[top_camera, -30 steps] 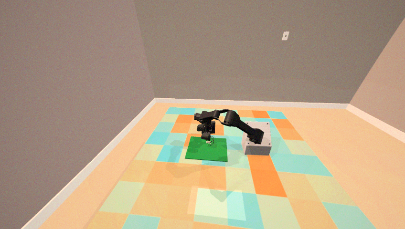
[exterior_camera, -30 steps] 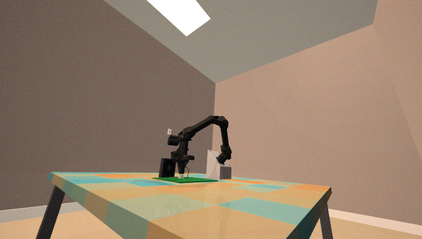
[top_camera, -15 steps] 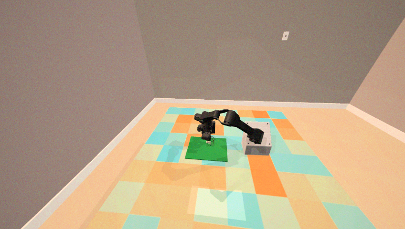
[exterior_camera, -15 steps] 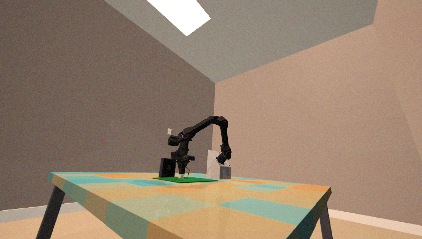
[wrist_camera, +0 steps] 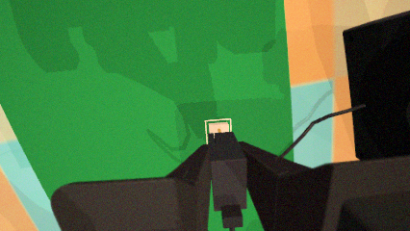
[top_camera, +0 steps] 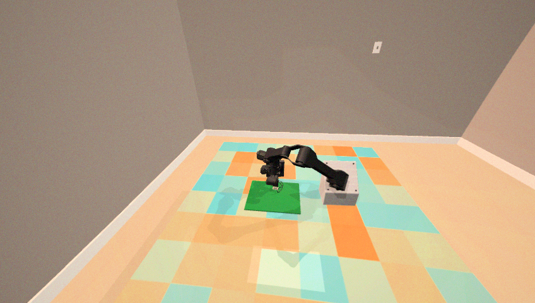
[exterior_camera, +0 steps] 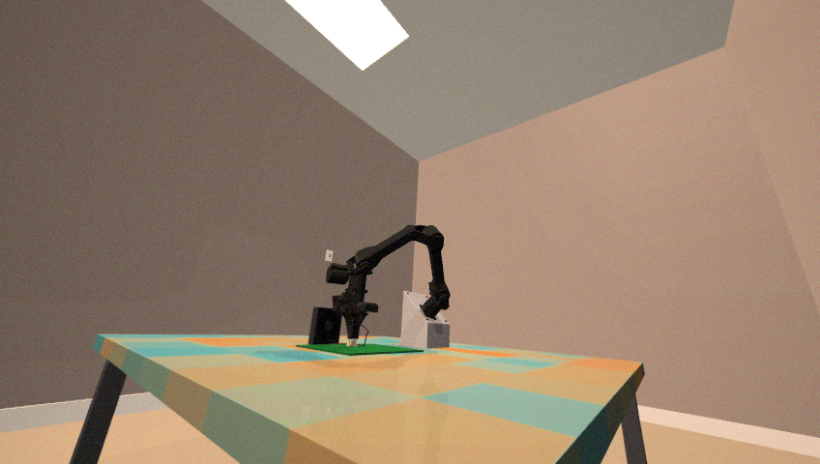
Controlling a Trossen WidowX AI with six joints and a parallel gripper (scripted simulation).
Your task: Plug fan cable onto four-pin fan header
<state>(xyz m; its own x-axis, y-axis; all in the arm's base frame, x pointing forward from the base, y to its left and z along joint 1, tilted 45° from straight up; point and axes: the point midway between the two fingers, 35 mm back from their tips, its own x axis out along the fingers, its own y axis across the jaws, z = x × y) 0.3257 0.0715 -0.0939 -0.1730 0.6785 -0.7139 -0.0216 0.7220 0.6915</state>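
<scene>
The black plug is 1 cm behind my gripper tip and 1 cm above it. Also, from my gripper tip: green board (1 cm behind, 6 cm to the left, 5 cm below); then black fan (2 cm ahead, 12 cm to the right, 2 cm above).
</scene>
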